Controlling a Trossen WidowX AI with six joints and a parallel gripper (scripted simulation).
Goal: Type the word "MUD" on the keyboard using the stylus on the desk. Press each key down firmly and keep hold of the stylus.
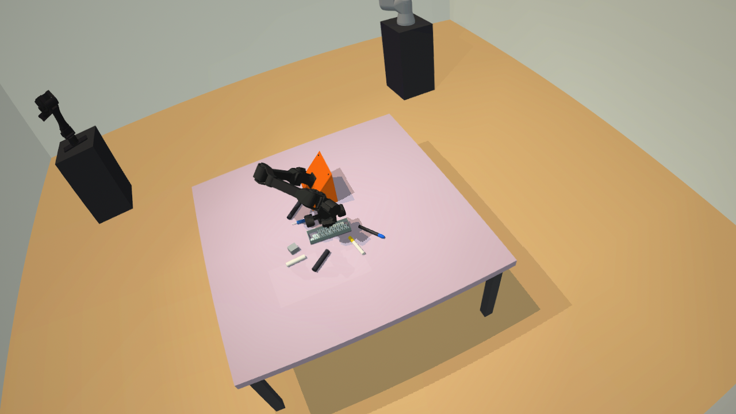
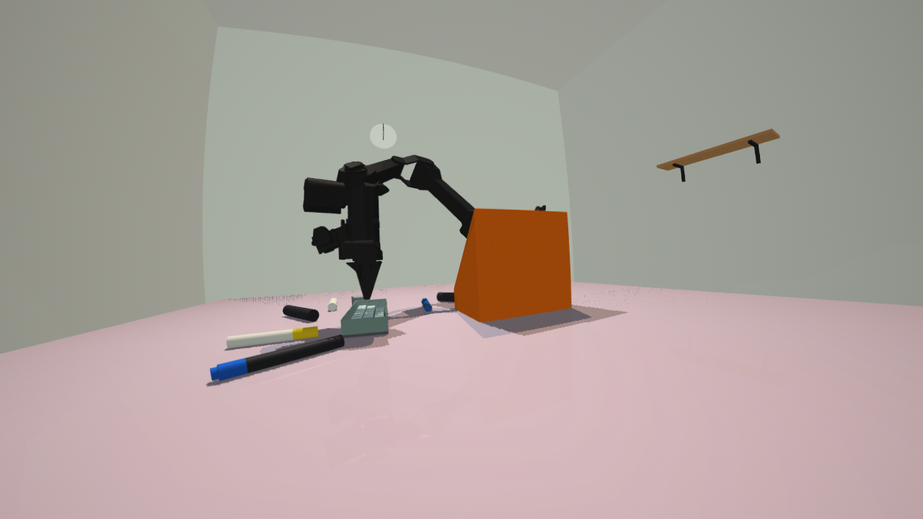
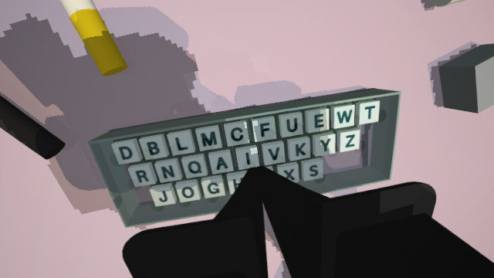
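Now: gripper tip 14 cm past the stylus, 10 cm to the left of it and 3 cm above it. Also, from my gripper tip: small grey block 1 cm ahead, 19 cm to the right, 3 cm below; then stylus tip 15 cm behind, 14 cm to the right, 3 cm below; then yellow-capped white marker 13 cm ahead, 7 cm to the left, 3 cm below.
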